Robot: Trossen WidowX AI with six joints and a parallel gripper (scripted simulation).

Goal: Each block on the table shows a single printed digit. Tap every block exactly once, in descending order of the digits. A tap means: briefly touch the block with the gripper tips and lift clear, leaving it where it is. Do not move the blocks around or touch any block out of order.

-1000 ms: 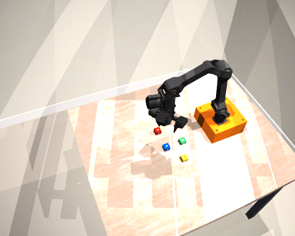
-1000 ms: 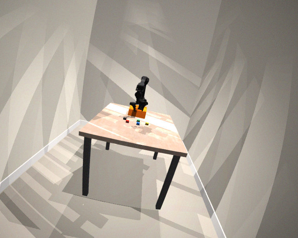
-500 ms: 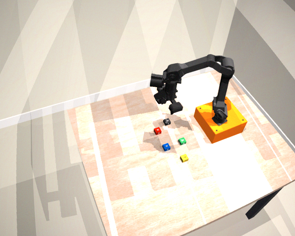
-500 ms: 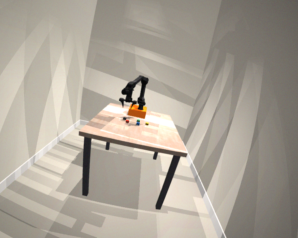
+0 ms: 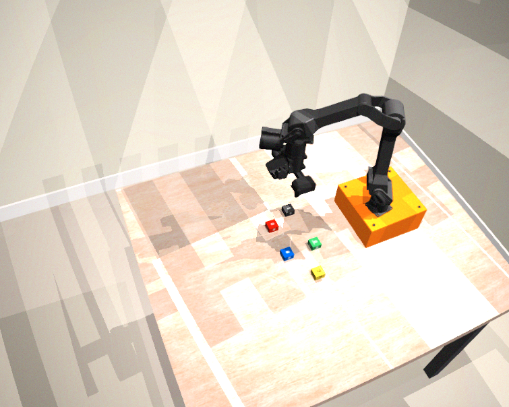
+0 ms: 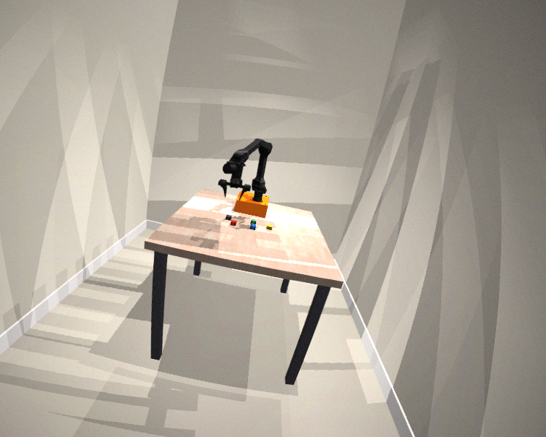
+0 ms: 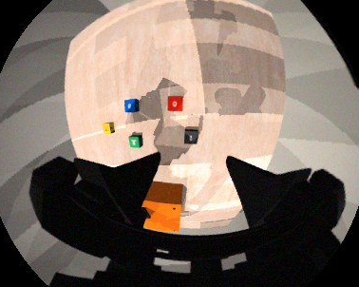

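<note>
The green block lies 150 mm to the left of my gripper tip and 110 mm below it. Round my gripper tip: blue block: 140 mm to the left, 110 mm below, 100 mm ahead; then dark grey block: 110 mm below, 10 mm behind; then red block: 110 mm below, 80 mm ahead, 30 mm to the left.
</note>
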